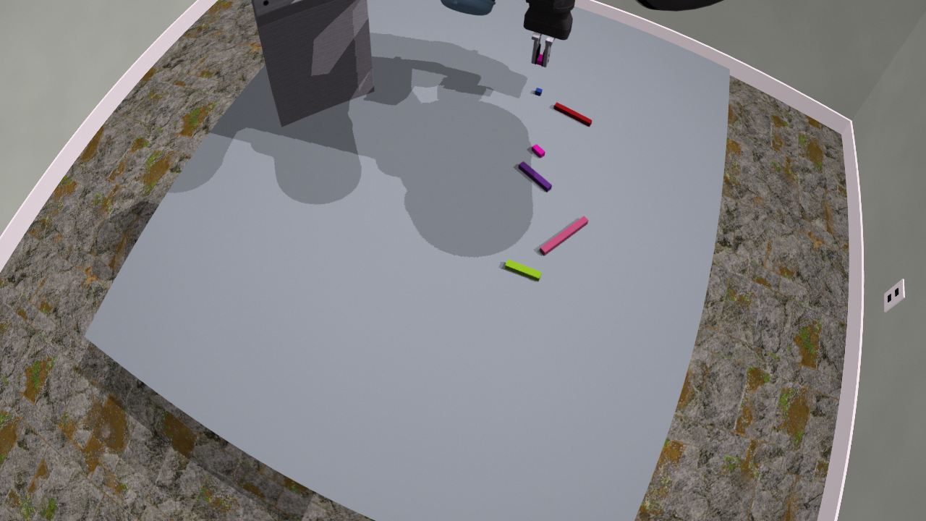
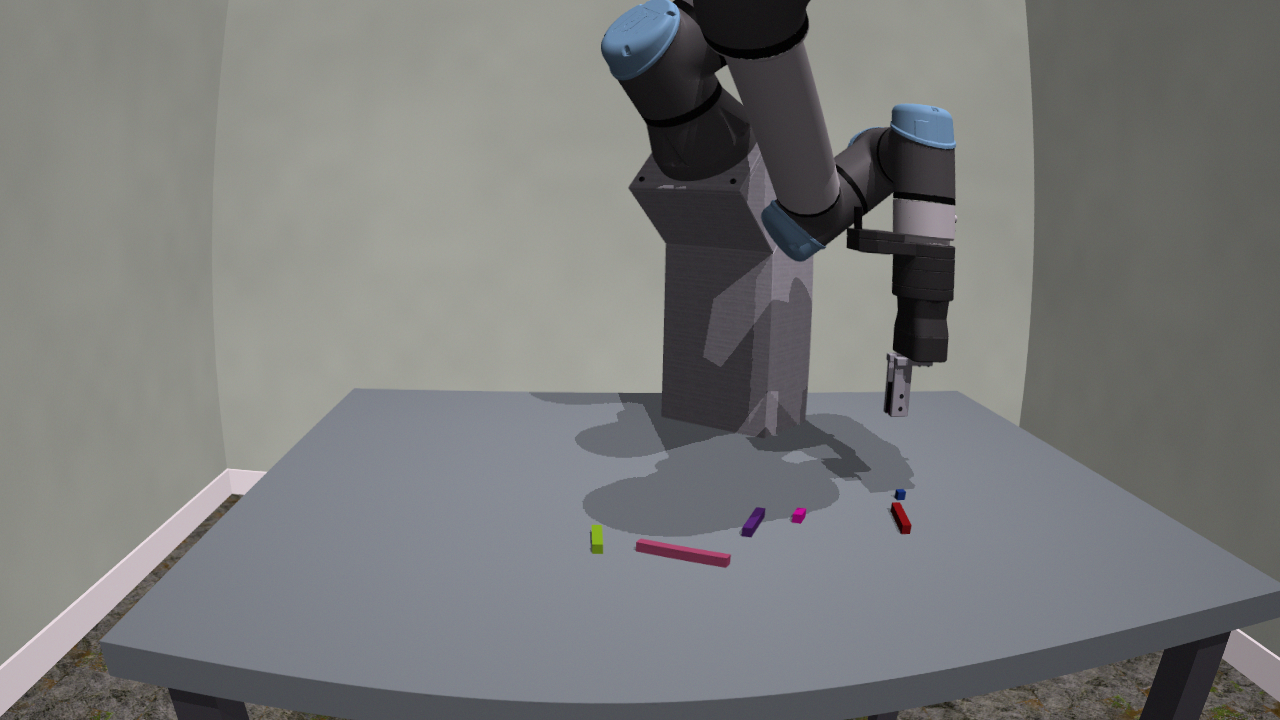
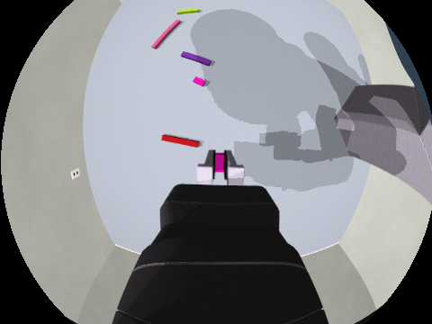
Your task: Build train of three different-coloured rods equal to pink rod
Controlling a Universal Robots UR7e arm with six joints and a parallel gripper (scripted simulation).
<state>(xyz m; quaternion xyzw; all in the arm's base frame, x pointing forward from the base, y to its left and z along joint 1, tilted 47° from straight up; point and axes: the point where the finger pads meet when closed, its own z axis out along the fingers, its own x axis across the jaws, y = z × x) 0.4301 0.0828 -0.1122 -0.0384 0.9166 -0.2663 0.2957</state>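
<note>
Right now the small blue rod is 110 mm below my hand and 20 mm to the left of it. The rest, counted from my hand: purple rod: 170 mm to the right, 110 mm below, 30 mm ahead; then red rod: 110 mm below, 70 mm ahead, 20 mm to the right; then pink rod: 260 mm to the right, 110 mm below, 90 mm ahead.
</note>
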